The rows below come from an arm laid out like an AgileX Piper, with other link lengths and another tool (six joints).
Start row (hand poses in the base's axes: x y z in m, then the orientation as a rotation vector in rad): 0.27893 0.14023 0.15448 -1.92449 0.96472 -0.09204
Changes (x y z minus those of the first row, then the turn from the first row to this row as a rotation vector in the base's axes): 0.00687 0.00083 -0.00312 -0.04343 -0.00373 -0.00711; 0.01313 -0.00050 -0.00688 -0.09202 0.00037 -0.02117; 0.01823 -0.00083 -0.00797 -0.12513 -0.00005 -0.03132; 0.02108 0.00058 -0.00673 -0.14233 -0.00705 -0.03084; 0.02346 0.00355 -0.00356 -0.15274 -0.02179 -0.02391; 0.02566 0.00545 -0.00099 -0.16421 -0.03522 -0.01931; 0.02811 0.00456 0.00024 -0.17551 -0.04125 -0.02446; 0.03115 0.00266 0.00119 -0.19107 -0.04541 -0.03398; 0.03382 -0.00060 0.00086 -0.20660 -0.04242 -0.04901; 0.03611 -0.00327 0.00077 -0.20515 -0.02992 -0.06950; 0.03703 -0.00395 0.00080 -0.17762 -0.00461 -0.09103; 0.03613 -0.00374 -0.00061 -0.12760 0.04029 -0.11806; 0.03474 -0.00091 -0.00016 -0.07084 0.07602 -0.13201; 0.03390 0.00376 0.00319 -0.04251 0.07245 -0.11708; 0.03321 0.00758 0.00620 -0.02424 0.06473 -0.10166; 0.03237 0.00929 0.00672 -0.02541 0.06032 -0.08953; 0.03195 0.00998 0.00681 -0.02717 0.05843 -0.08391; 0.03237 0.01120 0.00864 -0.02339 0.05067 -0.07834; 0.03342 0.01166 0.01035 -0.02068 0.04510 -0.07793; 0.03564 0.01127 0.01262 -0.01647 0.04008 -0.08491
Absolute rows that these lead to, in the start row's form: 0.28580 0.14106 0.15136 -1.96002 0.97434 -0.12157; 0.29206 0.13973 0.14760 -1.99850 0.99647 -0.15071; 0.29716 0.13940 0.14651 -2.02358 1.00987 -0.17429; 0.30001 0.14081 0.14775 -2.03779 1.00647 -0.18979; 0.30239 0.14378 0.15092 -2.04708 0.99057 -0.20542; 0.30459 0.14568 0.15349 -2.05639 0.97790 -0.22175; 0.30704 0.14479 0.15472 -2.06257 0.97993 -0.23667; 0.31008 0.14289 0.15567 -2.07085 0.98798 -0.25473; 0.31275 0.13963 0.15534 -2.07809 1.00648 -0.26923; 0.31504 0.13696 0.15525 -2.06962 1.03541 -0.26862; 0.31596 0.13628 0.15528 -2.04000 1.07141 -0.24208; 0.31506 0.13649 0.15387 -1.99083 1.12291 -0.18795; 0.31367 0.13932 0.15432 -1.93913 1.15304 -0.13194; 0.31283 0.14399 0.15767 -1.92040 1.13209 -0.11213; 0.31214 0.14781 0.16068 -1.91016 1.10939 -0.10130; 0.31130 0.14952 0.16120 -1.91654 1.09492 -0.09905; 0.31088 0.15021 0.16129 -1.92062 1.08848 -0.09848; 0.31130 0.15143 0.16312 -1.91844 1.07738 -0.10080; 0.31235 0.15189 0.16483 -1.91506 1.07287 -0.10455; 0.31457 0.15150 0.16710 -1.90672 1.07564 -0.11132
